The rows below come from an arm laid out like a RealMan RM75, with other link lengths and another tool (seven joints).
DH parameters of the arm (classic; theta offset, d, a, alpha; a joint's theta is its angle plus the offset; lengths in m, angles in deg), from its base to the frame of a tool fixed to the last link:
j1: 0 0.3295 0 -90
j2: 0 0 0 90
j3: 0 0.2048 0 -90
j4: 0 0 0 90
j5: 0 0.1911 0 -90
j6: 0 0 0 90
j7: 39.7 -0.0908 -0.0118 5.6
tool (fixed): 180 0.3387 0 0
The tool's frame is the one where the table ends.
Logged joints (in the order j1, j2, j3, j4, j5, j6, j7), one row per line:
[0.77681 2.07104 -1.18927 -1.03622 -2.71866 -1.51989 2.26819]
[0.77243 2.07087 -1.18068 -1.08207 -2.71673 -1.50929 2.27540]
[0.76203 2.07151 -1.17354 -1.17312 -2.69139 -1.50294 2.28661]
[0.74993 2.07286 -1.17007 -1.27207 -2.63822 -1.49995 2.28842]
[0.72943 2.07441 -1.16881 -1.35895 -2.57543 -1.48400 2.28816]
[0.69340 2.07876 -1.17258 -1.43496 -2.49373 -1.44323 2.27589]
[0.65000 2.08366 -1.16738 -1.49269 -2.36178 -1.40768 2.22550]
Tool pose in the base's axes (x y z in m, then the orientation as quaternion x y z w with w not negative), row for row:
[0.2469 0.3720 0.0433 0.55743 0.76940 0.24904 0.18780]
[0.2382 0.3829 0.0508 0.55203 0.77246 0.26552 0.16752]
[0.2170 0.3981 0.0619 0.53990 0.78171 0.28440 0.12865]
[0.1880 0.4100 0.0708 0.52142 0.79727 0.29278 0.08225]
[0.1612 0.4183 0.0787 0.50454 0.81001 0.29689 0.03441]
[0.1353 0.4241 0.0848 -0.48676 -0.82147 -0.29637 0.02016]
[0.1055 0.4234 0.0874 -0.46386 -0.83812 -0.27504 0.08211]
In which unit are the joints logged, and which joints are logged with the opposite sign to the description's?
The joints are logged in radians. Opposite sign: none.
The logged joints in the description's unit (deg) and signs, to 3 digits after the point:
[44.508 118.662 -68.140 -59.371 -155.768 -87.083 129.958]
[44.257 118.652 -67.648 -61.998 -155.657 -86.476 130.371]
[43.661 118.689 -67.239 -67.215 -154.205 -86.112 131.013]
[42.968 118.766 -67.040 -72.884 -151.159 -85.941 131.117]
[41.793 118.855 -66.968 -77.862 -147.561 -85.027 131.102]
[39.729 119.104 -67.184 -82.217 -142.880 -82.691 130.399]
[37.242 119.385 -66.886 -85.525 -135.320 -80.654 127.512]

